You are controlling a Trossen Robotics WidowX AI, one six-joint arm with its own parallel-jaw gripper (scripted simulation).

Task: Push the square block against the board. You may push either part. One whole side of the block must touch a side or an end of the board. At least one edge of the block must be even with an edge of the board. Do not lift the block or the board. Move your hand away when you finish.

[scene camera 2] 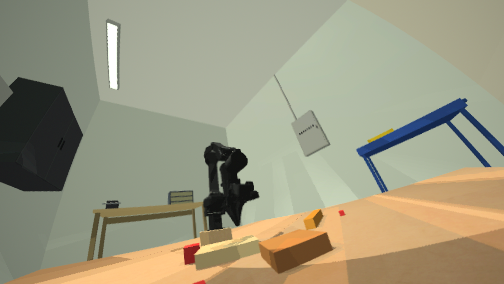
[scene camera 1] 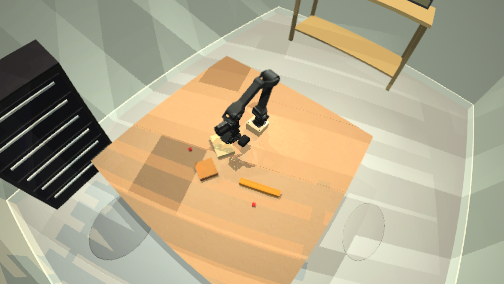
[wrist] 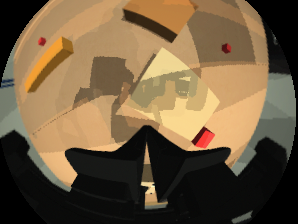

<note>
My gripper [scene camera 2: 237,226] is shut, holding nothing. Also in view: a square block [scene camera 2: 290,250], a board [wrist: 59,51] and a cream tile [scene camera 2: 214,254].
The cream tile shows as well in the wrist view [wrist: 170,93]. My gripper also shows in the wrist view [wrist: 146,128].
</note>
